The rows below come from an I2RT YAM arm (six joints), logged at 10 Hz.
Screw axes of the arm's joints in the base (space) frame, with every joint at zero. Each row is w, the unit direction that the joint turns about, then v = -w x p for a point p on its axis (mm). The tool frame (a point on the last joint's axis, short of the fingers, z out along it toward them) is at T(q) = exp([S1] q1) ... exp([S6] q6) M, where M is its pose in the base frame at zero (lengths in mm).
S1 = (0, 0, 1, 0, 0, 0)
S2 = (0, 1, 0, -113.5, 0, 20)
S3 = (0, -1, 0, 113.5, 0, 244)
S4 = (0, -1, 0, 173.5, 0, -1)
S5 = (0, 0, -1, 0, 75, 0)
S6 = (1, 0, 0, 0, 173.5, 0)
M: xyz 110.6 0 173.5 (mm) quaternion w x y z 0.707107 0 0.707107 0
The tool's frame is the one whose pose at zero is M.
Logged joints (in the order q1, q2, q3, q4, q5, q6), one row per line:
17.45 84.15 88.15 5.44 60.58 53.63
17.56 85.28 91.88 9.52 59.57 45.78
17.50 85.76 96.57 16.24 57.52 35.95
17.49 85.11 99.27 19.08 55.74 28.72
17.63 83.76 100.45 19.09 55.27 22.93
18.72 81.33 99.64 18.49 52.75 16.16
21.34 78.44 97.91 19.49 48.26 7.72
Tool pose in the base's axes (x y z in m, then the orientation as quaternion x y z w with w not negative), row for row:
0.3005 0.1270 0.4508 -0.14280 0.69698 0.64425 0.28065
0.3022 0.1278 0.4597 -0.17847 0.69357 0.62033 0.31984
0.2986 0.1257 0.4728 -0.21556 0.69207 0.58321 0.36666
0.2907 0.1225 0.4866 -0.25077 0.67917 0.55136 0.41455
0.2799 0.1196 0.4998 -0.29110 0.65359 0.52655 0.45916
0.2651 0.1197 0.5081 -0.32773 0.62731 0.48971 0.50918
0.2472 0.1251 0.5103 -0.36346 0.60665 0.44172 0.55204
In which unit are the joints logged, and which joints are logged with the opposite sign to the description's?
The joints are logged in degrees. Opposite sign: q4, q5.
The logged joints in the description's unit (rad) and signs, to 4 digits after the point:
0.3046 1.4687 1.5385 -0.0949 -1.0573 0.9360
0.3065 1.4884 1.6036 -0.1662 -1.0397 0.7990
0.3054 1.4968 1.6855 -0.2834 -1.0039 0.6274
0.3053 1.4854 1.7326 -0.3330 -0.9728 0.5013
0.3077 1.4619 1.7532 -0.3332 -0.9646 0.4002
0.3267 1.4195 1.7390 -0.3227 -0.9207 0.2820
0.3725 1.3690 1.7089 -0.3402 -0.8423 0.1347

